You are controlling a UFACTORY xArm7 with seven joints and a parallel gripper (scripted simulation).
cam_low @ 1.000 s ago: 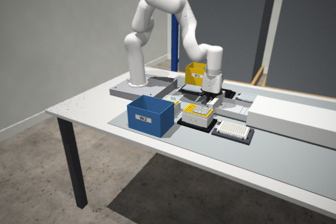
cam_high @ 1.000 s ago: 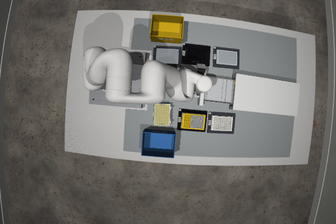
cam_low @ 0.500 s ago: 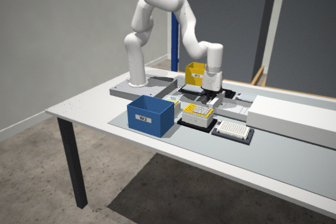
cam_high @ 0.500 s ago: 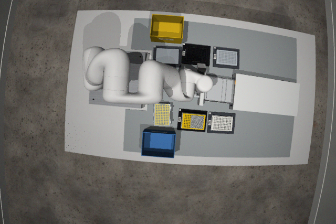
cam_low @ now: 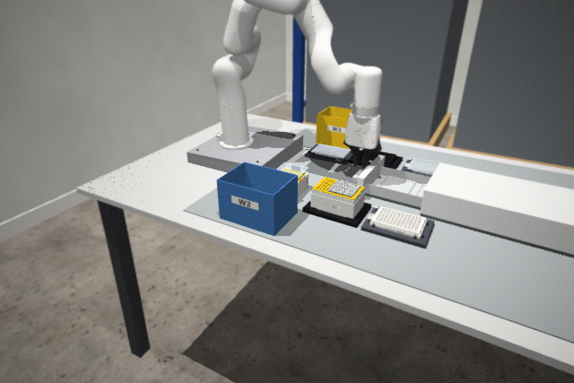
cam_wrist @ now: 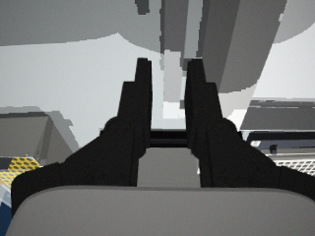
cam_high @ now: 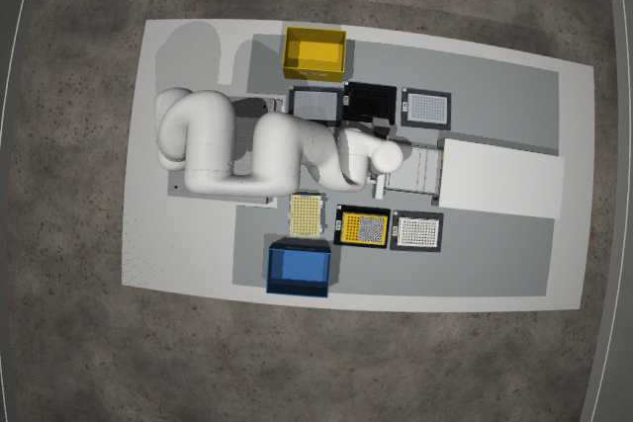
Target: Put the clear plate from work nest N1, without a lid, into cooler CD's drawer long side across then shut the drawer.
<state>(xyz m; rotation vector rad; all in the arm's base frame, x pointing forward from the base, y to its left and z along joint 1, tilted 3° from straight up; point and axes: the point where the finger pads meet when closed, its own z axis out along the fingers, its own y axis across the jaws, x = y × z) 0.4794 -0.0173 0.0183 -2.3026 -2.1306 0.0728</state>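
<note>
Now: the clear plate 190 mm ahead of my hand, 180 mm to the left of it and 60 mm below it. From my hand the other things lie so: drawer 150 mm ahead, 10 mm to the right, 60 mm below; black plate 190 mm to the left, 60 mm below; tip box 10 mm behind, 190 mm to the right, 30 mm below.
</note>
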